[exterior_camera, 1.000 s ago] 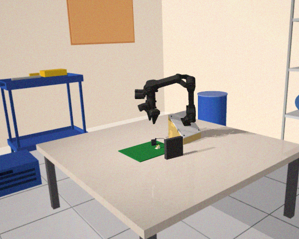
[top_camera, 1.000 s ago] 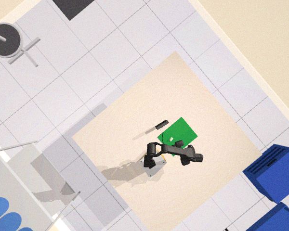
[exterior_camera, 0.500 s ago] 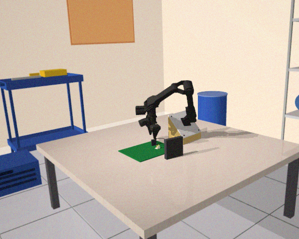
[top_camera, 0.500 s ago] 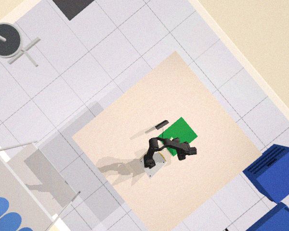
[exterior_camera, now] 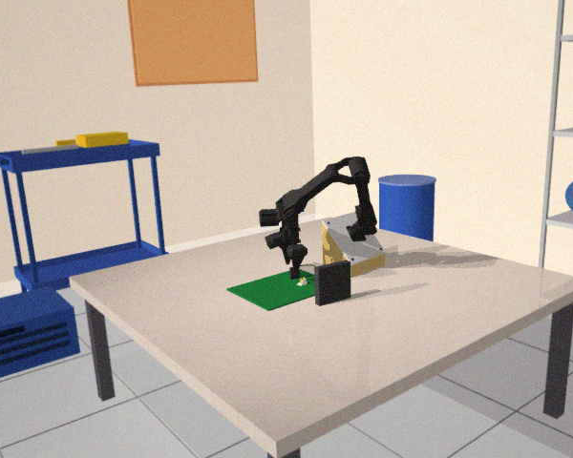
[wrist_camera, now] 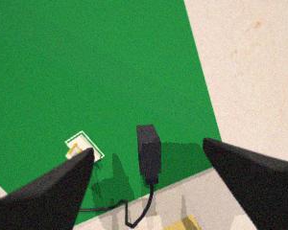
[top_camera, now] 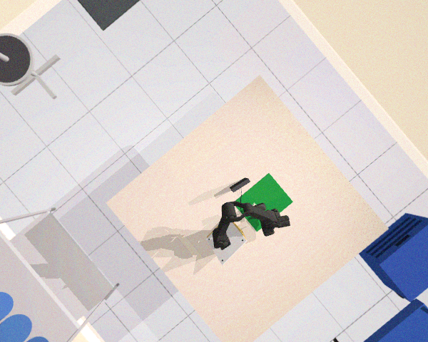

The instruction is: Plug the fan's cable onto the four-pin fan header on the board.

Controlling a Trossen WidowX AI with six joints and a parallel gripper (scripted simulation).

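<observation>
Right now the black plug is 10 mm behind my gripper tip and 20 mm below it. The rest, counted from my gripper tip: black fan (10 mm ahead, 230 mm to the left, 20 mm above); green circuit board (70 mm ahead, 50 mm to the left, 60 mm below); fan header (70 mm to the left, 40 mm below).
</observation>
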